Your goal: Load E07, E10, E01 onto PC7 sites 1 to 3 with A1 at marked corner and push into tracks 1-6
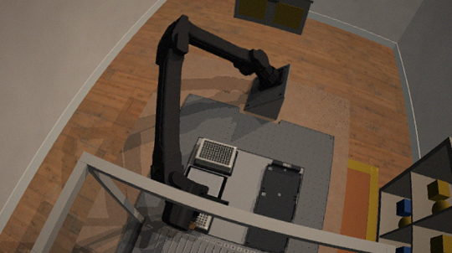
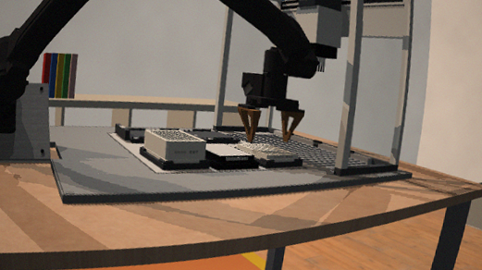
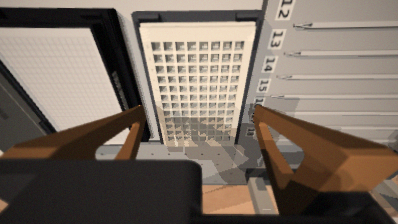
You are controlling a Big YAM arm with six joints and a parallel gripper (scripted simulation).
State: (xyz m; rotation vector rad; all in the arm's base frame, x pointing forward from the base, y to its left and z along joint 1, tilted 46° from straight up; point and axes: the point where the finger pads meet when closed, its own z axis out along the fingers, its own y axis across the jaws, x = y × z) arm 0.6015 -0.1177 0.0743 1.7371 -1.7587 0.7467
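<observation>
The 96-well plate E01 is 3 cm below my hand. From my hand the other things lie so: nest S1 (22 cm behind, 1 cm to the left, 4 cm below); then nest S3 (4 cm below); then nest S2 (12 cm behind, 4 cm below).
</observation>
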